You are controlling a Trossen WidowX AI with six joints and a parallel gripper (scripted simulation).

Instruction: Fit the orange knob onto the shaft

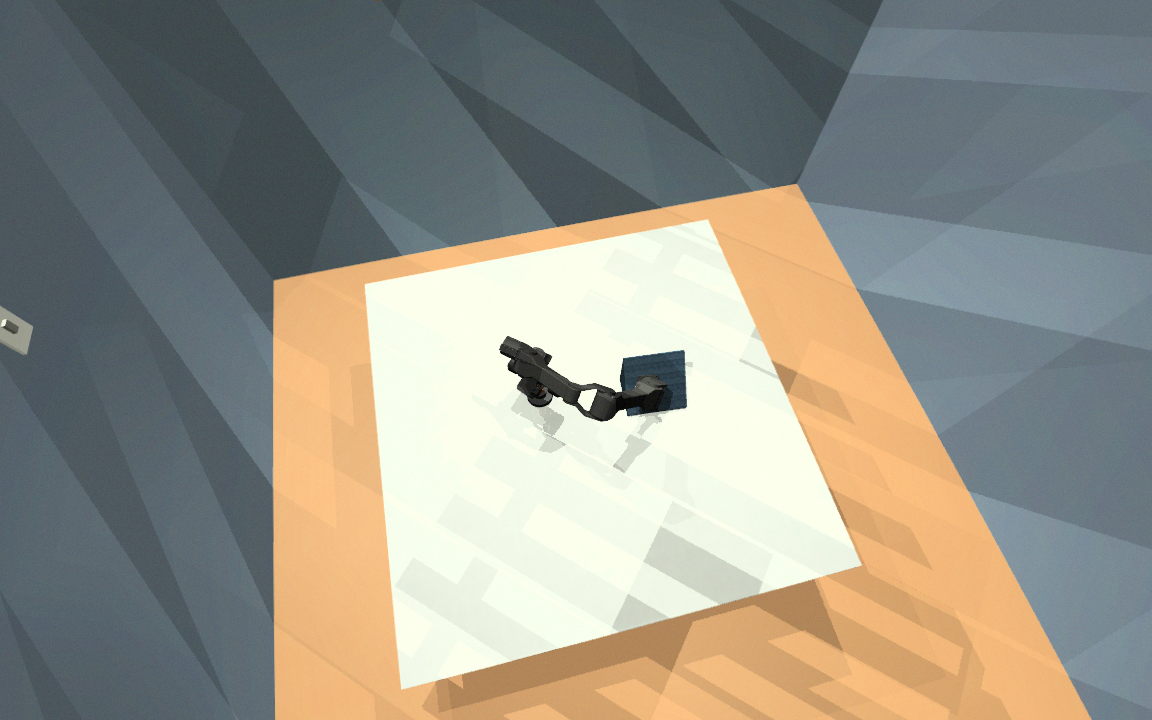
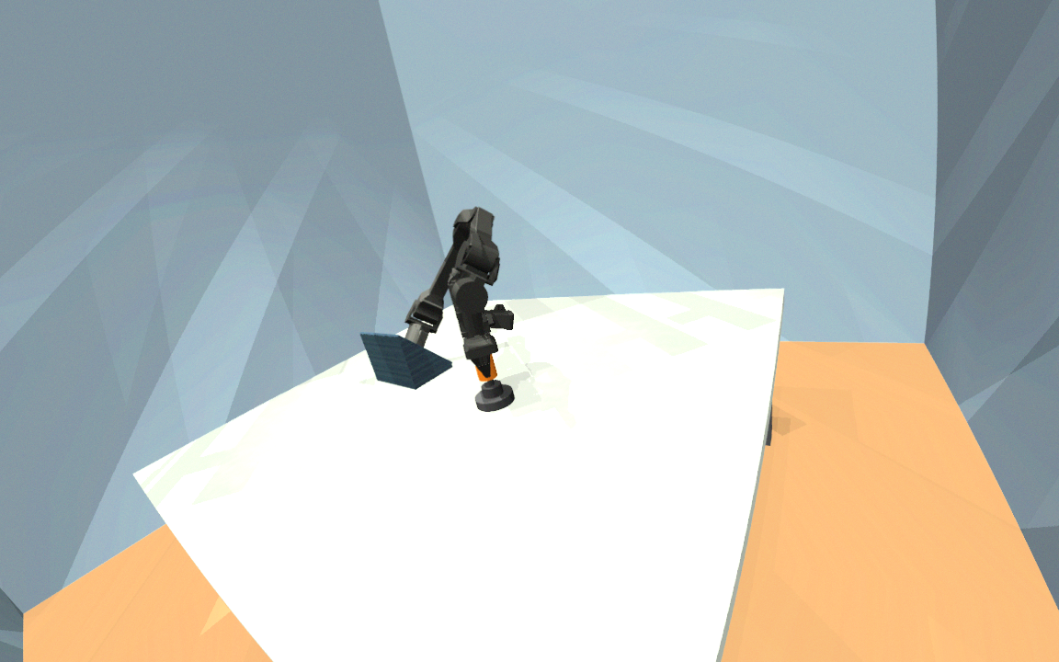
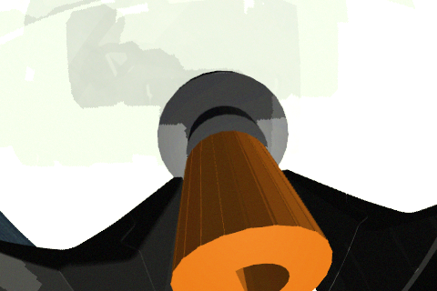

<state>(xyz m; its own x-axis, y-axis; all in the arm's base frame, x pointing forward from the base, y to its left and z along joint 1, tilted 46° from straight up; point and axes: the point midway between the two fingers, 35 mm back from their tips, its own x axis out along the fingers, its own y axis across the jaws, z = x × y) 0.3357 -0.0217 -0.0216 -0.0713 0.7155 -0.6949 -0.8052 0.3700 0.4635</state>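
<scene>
Right now my gripper tip is 2 cm below the orange knob. Round my gripper tip: round pedestal 4 cm below.
</scene>
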